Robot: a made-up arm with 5 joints. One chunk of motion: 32 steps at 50 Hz.
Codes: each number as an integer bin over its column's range. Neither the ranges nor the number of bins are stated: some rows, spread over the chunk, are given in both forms.
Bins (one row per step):
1: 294 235 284 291 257 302
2: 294 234 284 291 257 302
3: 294 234 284 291 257 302
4: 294 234 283 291 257 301
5: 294 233 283 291 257 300
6: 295 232 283 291 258 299
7: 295 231 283 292 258 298
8: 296 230 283 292 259 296
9: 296 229 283 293 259 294
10: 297 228 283 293 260 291
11: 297 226 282 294 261 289
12: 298 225 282 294 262 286
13: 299 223 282 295 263 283
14: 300 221 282 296 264 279
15: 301 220 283 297 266 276
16: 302 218 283 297 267 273
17: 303 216 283 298 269 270
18: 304 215 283 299 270 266
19: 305 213 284 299 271 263
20: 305 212 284 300 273 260
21: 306 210 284 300 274 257
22: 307 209 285 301 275 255
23: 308 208 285 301 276 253
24: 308 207 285 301 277 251
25: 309 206 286 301 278 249
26: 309 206 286 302 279 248
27: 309 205 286 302 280 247
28: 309 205 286 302 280 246
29: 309 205 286 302 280 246
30: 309 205 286 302 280 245
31: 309 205 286 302 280 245
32: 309 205 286 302 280 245
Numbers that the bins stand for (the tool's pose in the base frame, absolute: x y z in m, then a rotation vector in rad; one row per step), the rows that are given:
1: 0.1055 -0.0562 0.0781 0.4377 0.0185 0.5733
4: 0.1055 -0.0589 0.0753 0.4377 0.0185 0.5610
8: 0.1110 -0.0699 0.0753 0.4500 0.0432 0.4993
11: 0.1137 -0.0808 0.0726 0.4747 0.0678 0.4130
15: 0.1247 -0.0973 0.0753 0.5116 0.1295 0.2527
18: 0.1329 -0.1110 0.0753 0.5363 0.1788 0.1295
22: 0.1411 -0.1274 0.0808 0.5610 0.2404 -0.0062
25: 0.1466 -0.1356 0.0836 0.5610 0.2774 -0.0801
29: 0.1466 -0.1384 0.0836 0.5733 0.3021 -0.1171
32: 0.1466 -0.1384 0.0836 0.5733 0.3021 -0.1295
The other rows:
2: 0.1055 -0.0589 0.0781 0.4377 0.0185 0.5733
3: 0.1055 -0.0589 0.0781 0.4377 0.0185 0.5733
5: 0.1055 -0.0616 0.0753 0.4377 0.0185 0.5486
6: 0.1082 -0.0644 0.0753 0.4377 0.0308 0.5363
7: 0.1082 -0.0671 0.0753 0.4500 0.0308 0.5240
9: 0.1110 -0.0726 0.0753 0.4623 0.0432 0.4747
10: 0.1137 -0.0753 0.0753 0.4623 0.0555 0.4377
12: 0.1164 -0.0836 0.0726 0.4747 0.0801 0.3760
13: 0.1192 -0.0890 0.0726 0.4870 0.0925 0.3390
14: 0.1219 -0.0945 0.0726 0.4993 0.1048 0.2897
16: 0.1274 -0.1027 0.0753 0.5116 0.1418 0.2158
17: 0.1301 -0.1082 0.0753 0.5240 0.1664 0.1788
19: 0.1356 -0.1164 0.0781 0.5363 0.1911 0.0925
20: 0.1356 -0.1192 0.0781 0.5486 0.2158 0.0555
21: 0.1384 -0.1247 0.0781 0.5486 0.2281 0.0185
23: 0.1438 -0.1301 0.0808 0.5610 0.2527 -0.0308
24: 0.1438 -0.1329 0.0808 0.5610 0.2651 -0.0555
26: 0.1466 -0.1356 0.0836 0.5733 0.2897 -0.0925
27: 0.1466 -0.1384 0.0836 0.5733 0.3021 -0.1048
28: 0.1466 -0.1384 0.0836 0.5733 0.3021 -0.1171
30: 0.1466 -0.1384 0.0836 0.5733 0.3021 -0.1295
31: 0.1466 -0.1384 0.0836 0.5733 0.3021 -0.1295

